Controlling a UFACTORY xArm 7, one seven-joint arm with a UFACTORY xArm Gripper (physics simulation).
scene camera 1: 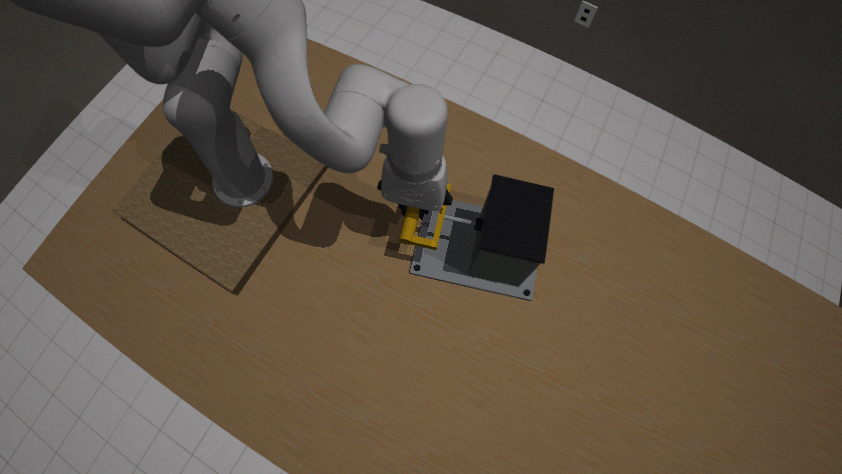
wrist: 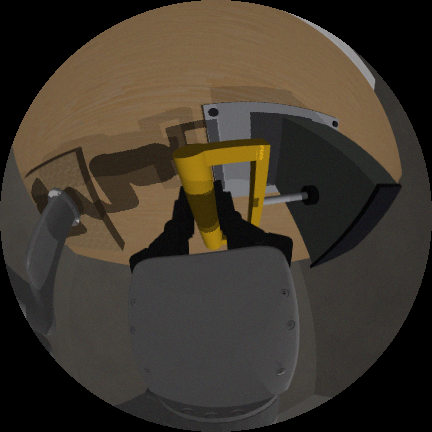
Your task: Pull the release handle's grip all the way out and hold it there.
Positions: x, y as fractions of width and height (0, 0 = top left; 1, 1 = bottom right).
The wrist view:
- my gripper: 0.47, 0.45
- grey base plate: 0.54, 0.28
